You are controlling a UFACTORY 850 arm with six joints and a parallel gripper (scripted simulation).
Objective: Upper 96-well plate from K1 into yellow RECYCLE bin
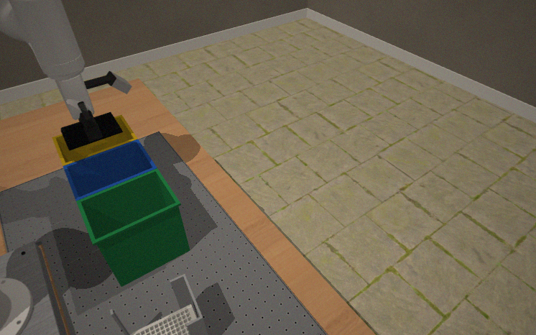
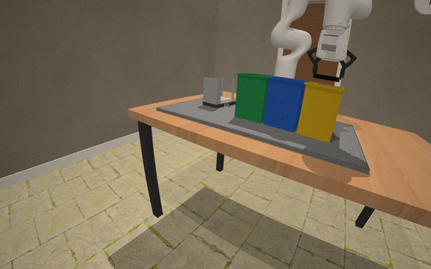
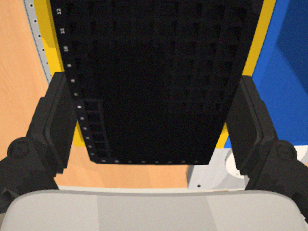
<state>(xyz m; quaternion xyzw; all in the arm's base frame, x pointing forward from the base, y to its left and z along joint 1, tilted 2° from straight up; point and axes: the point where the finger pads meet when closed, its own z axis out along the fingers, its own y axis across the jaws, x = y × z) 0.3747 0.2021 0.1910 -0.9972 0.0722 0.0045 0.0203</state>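
Now: hand 130 mm above the yellow bin. The rest, counted from my hand: green bin 40 mm behind, 260 mm to the right, 130 mm below; blue bin 20 mm behind, 130 mm to the right, 130 mm below; black 96-well plate 10 mm below.
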